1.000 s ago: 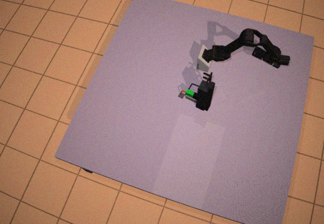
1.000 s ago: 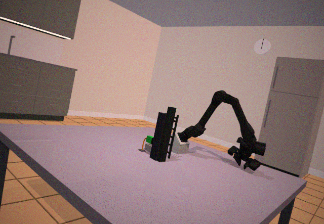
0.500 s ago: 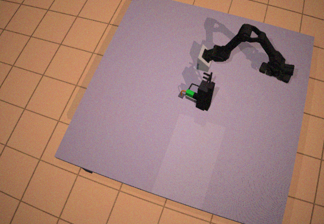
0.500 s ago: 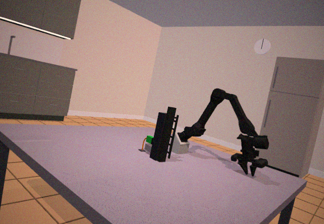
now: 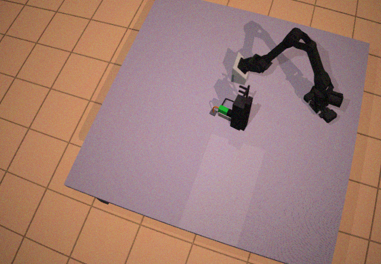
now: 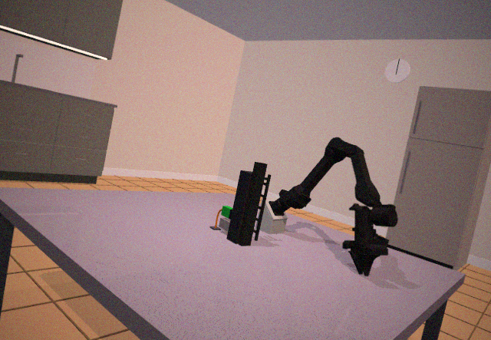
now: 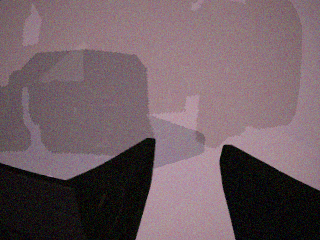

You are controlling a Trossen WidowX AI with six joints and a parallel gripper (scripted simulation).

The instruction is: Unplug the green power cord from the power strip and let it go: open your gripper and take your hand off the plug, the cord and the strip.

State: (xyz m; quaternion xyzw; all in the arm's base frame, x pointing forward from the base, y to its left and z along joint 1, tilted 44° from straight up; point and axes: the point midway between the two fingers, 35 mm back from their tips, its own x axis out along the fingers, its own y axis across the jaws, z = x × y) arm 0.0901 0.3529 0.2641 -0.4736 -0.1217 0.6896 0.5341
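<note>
Right now the green plug is 17 cm ahead of my gripper tip, 44 cm to the right of it and 8 cm above it. From my gripper tip the other things lie so: black rack: 19 cm ahead, 35 cm to the right, 14 cm above.
</note>
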